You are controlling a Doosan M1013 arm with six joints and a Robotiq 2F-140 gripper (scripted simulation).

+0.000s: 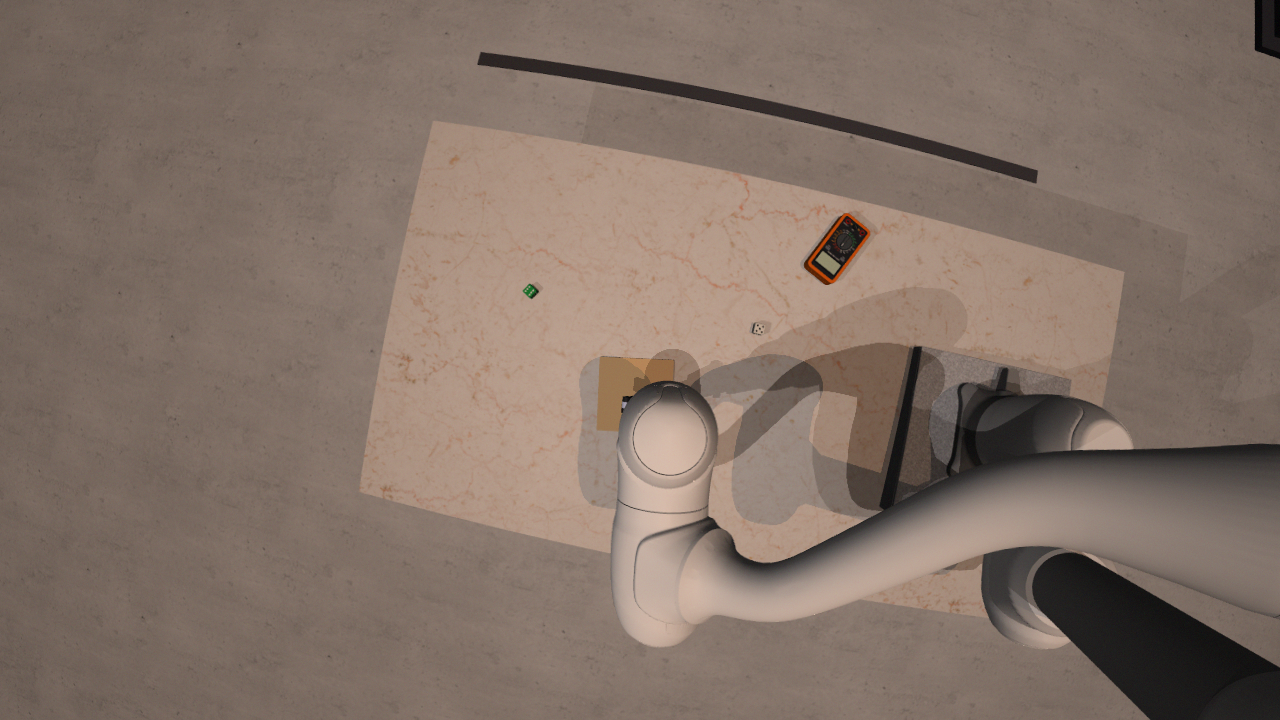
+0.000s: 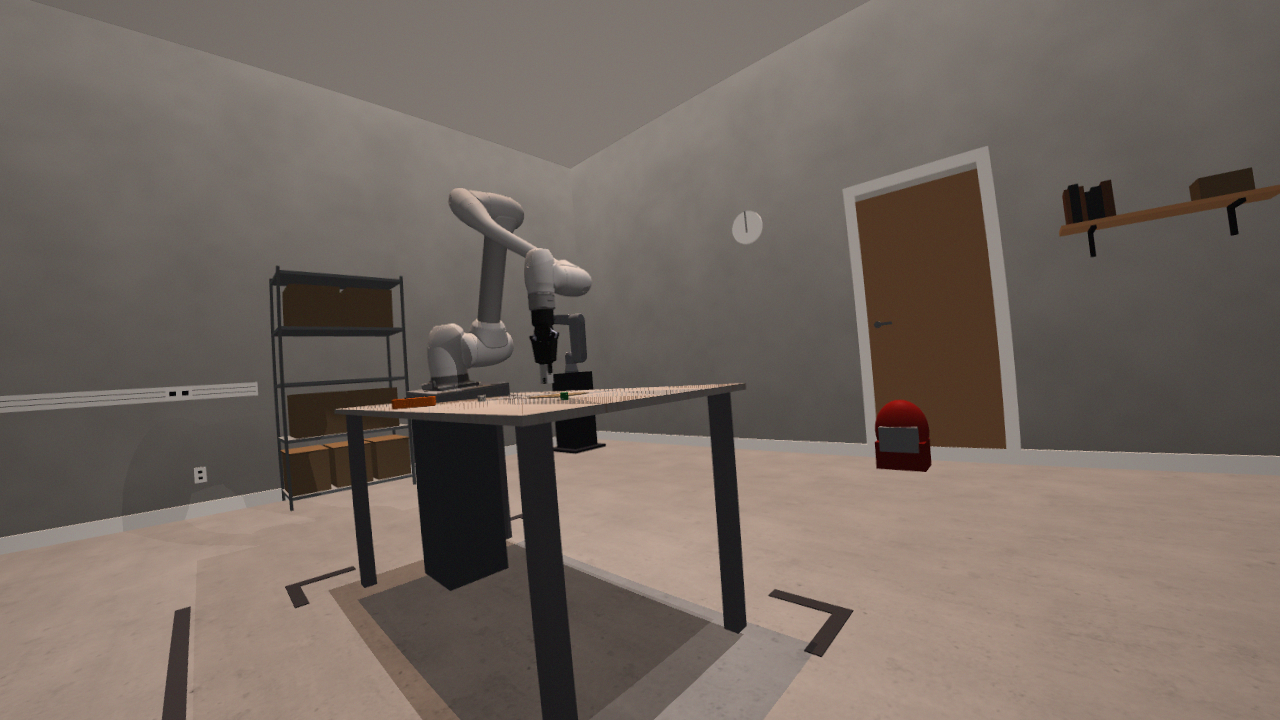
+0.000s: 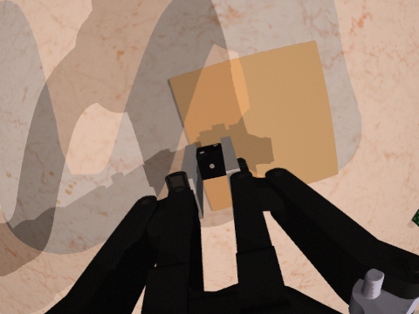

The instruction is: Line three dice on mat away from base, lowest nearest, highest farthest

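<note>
Right now my hand is 5 cm short of the mat and 7 cm above it. Also, from my hand: black die 2 cm below; then white die 16 cm behind, 16 cm to the right, 7 cm below; then green die 28 cm ahead, 16 cm to the right, 7 cm below.
</note>
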